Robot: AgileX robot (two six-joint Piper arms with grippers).
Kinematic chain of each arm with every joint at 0, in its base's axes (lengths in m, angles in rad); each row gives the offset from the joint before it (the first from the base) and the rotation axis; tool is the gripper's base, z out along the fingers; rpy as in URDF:
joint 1: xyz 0 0 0.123 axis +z
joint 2: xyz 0 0 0 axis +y
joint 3: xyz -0.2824 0 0.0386 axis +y
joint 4: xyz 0.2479 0 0.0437 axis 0.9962 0 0.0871
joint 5: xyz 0 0 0 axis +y
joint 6: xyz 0.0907 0 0.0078 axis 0.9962 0 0.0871
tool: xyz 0 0 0 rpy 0 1.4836 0
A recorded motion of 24 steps. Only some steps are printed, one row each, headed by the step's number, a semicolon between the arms.
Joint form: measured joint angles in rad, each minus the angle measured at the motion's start. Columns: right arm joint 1, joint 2, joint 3, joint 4, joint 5, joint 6; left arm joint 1, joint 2, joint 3, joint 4, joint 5, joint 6.
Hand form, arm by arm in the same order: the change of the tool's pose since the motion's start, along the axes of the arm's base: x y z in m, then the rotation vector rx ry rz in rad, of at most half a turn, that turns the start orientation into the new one. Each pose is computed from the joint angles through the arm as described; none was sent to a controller.
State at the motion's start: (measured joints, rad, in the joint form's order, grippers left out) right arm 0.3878 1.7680 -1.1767 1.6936 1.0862 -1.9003; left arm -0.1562 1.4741 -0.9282 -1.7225 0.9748 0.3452
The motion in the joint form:
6: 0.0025 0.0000 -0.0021 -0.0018 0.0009 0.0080; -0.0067 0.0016 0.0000 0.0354 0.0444 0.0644
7: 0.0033 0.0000 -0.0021 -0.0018 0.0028 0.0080; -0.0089 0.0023 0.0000 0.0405 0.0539 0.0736
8: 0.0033 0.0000 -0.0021 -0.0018 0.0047 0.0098; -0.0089 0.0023 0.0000 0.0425 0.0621 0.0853
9: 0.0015 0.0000 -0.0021 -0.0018 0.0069 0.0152; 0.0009 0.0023 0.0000 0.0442 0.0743 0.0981
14: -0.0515 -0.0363 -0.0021 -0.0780 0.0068 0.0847; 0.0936 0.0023 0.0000 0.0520 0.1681 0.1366
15: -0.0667 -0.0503 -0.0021 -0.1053 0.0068 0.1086; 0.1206 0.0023 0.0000 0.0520 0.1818 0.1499
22: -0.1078 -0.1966 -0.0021 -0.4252 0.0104 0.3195; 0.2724 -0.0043 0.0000 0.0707 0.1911 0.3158
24: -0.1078 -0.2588 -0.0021 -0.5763 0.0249 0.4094; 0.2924 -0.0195 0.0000 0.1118 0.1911 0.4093
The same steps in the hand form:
6: -0.0005 0.0009 0.0005 0.0005 0.0054 0.0031; -0.0050 -0.0038 -0.0011 0.0369 -0.0646 -0.0708
7: -0.0008 0.0011 0.0006 0.0014 0.0056 0.0056; -0.0060 -0.0047 -0.0013 0.0405 -0.0737 -0.0850
8: -0.0009 0.0012 0.0006 0.0025 0.0075 0.0070; -0.0067 -0.0050 -0.0011 0.0428 -0.0852 -0.0948
9: -0.0007 0.0006 0.0007 0.0041 0.0129 0.0064; -0.0065 -0.0028 -0.0007 0.0436 -0.0978 -0.0981
14: 0.0018 -0.0183 0.0084 -0.0391 0.0235 -0.0219; -0.0034 0.0197 0.0024 0.0239 -0.1404 -0.0952
15: 0.0015 -0.0240 0.0114 -0.0549 0.0257 -0.0294; -0.0019 0.0268 0.0030 0.0242 -0.1537 -0.0815
22: -0.0247 -0.0502 0.0368 -0.2719 -0.0028 -0.0131; 0.0065 0.0693 0.0038 0.1239 -0.3040 0.0320
24: -0.0395 -0.0586 0.0451 -0.3832 -0.0189 -0.0005; 0.0032 0.0743 0.0049 0.2054 -0.3971 0.0158

